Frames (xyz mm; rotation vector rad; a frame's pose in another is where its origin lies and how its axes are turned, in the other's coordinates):
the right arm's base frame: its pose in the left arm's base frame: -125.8 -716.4 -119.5 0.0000 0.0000 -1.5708
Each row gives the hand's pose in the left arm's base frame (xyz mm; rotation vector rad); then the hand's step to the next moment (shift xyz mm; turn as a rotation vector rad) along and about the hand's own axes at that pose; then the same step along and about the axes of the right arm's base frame.
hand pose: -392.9 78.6 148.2 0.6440 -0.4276 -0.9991
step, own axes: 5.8 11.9 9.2 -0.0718 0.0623 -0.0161
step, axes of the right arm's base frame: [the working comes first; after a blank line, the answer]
step, axes of the left arm's base frame: 4.8 -3.3 15.0 0.0144 0.0914 0.0270

3.3 4.8 15.0 -0.0914 0.0144 0.0270
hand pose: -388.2 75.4 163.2 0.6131 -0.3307 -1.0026
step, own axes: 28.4 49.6 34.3 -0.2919 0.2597 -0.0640
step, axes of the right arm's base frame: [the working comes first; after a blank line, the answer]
step, axes of the left arm's base frame: 30.3 -16.2 57.1 0.0623 0.3737 0.1150

16.2 30.3 57.1 -0.3737 0.0623 0.1150
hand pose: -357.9 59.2 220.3 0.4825 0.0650 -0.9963
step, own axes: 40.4 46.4 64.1 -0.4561 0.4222 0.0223
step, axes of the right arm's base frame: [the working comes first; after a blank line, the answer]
step, axes of the left arm's base frame: 49.7 -38.0 63.1 0.0908 0.5400 0.2948

38.0 49.7 63.1 -0.5400 0.0908 0.2948
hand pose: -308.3 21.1 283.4 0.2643 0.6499 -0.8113
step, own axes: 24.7 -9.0 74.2 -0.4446 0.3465 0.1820
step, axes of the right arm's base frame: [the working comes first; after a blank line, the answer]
step, axes of the left arm's base frame: 38.2 -54.3 42.3 0.1099 0.4098 0.4133

54.3 38.2 42.3 -0.4098 0.1099 0.4133
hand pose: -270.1 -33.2 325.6 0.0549 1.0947 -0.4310
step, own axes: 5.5 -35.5 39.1 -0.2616 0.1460 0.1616
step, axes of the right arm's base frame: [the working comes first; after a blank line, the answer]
step, axes of the left arm's base frame: 22.3 -44.1 19.3 0.0898 0.1743 0.2783

44.1 22.3 19.3 -0.1743 0.0898 0.2783
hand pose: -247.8 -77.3 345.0 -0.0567 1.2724 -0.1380
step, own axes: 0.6 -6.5 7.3 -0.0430 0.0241 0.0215
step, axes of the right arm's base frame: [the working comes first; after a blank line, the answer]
step, axes of the left arm's base frame: 6.7 -6.8 2.3 0.0099 0.0289 0.0442

6.8 6.7 2.3 -0.0289 0.0099 0.0442
